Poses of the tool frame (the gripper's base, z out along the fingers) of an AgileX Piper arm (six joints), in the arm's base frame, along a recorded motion.
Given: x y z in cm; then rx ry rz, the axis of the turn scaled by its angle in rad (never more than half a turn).
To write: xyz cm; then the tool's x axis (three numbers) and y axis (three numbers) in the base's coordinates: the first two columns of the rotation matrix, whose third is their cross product. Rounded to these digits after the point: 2 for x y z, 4 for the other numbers.
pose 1, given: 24.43, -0.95, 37.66, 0.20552, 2.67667, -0.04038
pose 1, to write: 24.43, -0.95, 37.66, -0.8864, 0.1382, -0.4419, 0.1514, 0.9885, 0.0053
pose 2, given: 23.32, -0.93, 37.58, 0.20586, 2.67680, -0.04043
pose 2, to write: 23.32, -0.93, 37.58, -0.8864, 0.1384, -0.4417, 0.1517, 0.9884, 0.0053
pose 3, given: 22.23, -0.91, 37.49, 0.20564, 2.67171, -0.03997
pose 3, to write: 22.23, -0.91, 37.49, -0.8841, 0.1383, -0.4463, 0.1516, 0.9884, 0.0060
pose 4, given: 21.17, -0.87, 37.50, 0.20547, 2.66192, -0.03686
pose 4, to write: 21.17, -0.87, 37.50, -0.8797, 0.1388, -0.4548, 0.1513, 0.9884, 0.0089
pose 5, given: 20.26, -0.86, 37.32, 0.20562, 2.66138, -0.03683
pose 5, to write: 20.26, -0.86, 37.32, -0.8794, 0.1389, -0.4553, 0.1515, 0.9884, 0.0090
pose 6, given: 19.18, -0.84, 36.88, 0.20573, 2.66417, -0.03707
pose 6, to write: 19.18, -0.84, 36.88, -0.8807, 0.1389, -0.4528, 0.1515, 0.9884, 0.0086
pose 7, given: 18.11, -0.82, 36.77, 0.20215, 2.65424, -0.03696
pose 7, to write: 18.11, -0.82, 36.77, -0.8764, 0.1365, -0.4619, 0.1493, 0.9888, 0.0089
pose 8, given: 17.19, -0.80, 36.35, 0.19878, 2.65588, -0.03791
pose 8, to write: 17.19, -0.80, 36.35, -0.8774, 0.1339, -0.4607, 0.1470, 0.9891, 0.0075
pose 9, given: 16.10, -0.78, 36.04, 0.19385, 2.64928, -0.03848
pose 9, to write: 16.10, -0.78, 36.04, -0.8747, 0.1304, -0.4669, 0.1439, 0.9896, 0.0068
